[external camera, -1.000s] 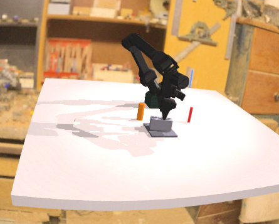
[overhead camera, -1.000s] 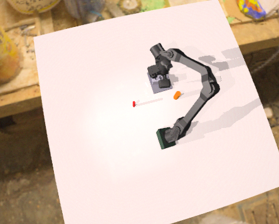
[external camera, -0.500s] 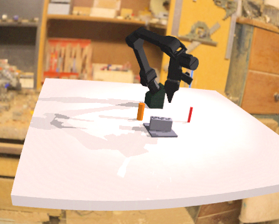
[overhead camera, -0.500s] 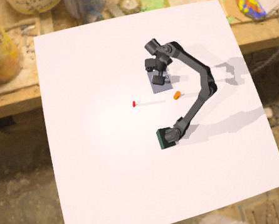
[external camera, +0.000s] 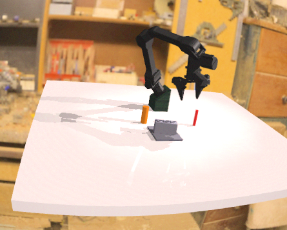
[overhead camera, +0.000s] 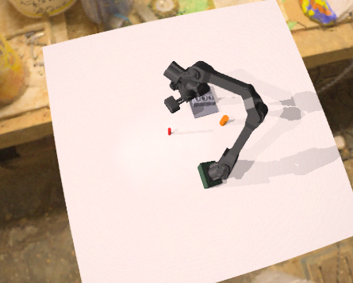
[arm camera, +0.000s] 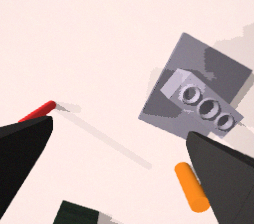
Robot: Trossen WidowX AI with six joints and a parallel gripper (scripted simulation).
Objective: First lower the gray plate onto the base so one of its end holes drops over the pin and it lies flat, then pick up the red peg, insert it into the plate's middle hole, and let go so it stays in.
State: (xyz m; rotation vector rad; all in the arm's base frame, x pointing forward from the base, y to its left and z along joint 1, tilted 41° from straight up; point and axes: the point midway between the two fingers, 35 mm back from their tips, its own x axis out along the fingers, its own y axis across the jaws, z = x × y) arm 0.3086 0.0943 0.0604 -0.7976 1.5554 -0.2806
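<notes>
Right now my gripper tip is 11 cm above the red peg, 9 cm to the right of it and 8 cm past it. Round my gripper tip: gray base: 14 cm below, 9 cm to the right, 4 cm ahead; orange cylinder: 17 cm to the right, 11 cm below, 9 cm behind; gray plate: 11 cm below, 10 cm to the right, 3 cm ahead.
</notes>
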